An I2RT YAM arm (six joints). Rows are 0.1 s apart.
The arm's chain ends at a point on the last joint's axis. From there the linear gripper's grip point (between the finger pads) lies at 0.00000 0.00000 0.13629 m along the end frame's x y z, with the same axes.
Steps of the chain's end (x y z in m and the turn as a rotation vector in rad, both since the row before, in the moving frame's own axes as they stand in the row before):
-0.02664, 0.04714, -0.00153, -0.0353, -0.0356, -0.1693
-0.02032, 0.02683, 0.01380, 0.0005, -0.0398, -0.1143
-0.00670, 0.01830, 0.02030, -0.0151, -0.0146, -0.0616
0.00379, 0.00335, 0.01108, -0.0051, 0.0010, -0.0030
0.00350, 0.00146, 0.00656, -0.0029, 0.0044, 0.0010
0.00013, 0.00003, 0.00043, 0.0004, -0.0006, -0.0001
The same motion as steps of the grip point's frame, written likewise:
-0.03106, 0.05234, -0.00170, -0.0353, -0.0356, -0.1693
-0.02573, 0.02707, 0.01369, 0.0005, -0.0398, -0.1143
-0.00863, 0.02042, 0.02027, -0.0151, -0.0146, -0.0616
0.00393, 0.00404, 0.01108, -0.0051, 0.0010, -0.0030
0.00410, 0.00186, 0.00656, -0.0029, 0.0044, 0.0010
0.00005, -0.00002, 0.00043, 0.0004, -0.0006, -0.0001

